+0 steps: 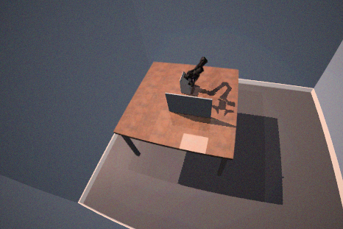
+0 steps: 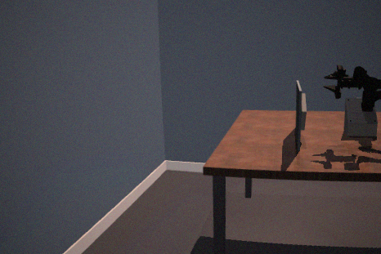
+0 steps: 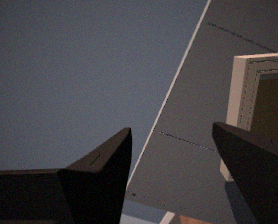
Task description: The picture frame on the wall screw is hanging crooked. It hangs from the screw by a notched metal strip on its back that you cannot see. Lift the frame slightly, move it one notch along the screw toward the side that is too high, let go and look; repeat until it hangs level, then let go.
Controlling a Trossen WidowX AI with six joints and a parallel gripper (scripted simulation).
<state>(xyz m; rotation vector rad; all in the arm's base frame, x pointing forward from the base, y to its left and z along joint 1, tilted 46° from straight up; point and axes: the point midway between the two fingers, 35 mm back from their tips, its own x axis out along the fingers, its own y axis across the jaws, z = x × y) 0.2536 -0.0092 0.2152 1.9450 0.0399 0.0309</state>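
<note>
Right now my gripper tip is 170 mm above the picture frame, 120 mm short of it and 10 mm to the left of it. The rest, counted from my gripper tip: grey wall panel 170 mm below, 130 mm ahead, 10 mm to the right.
</note>
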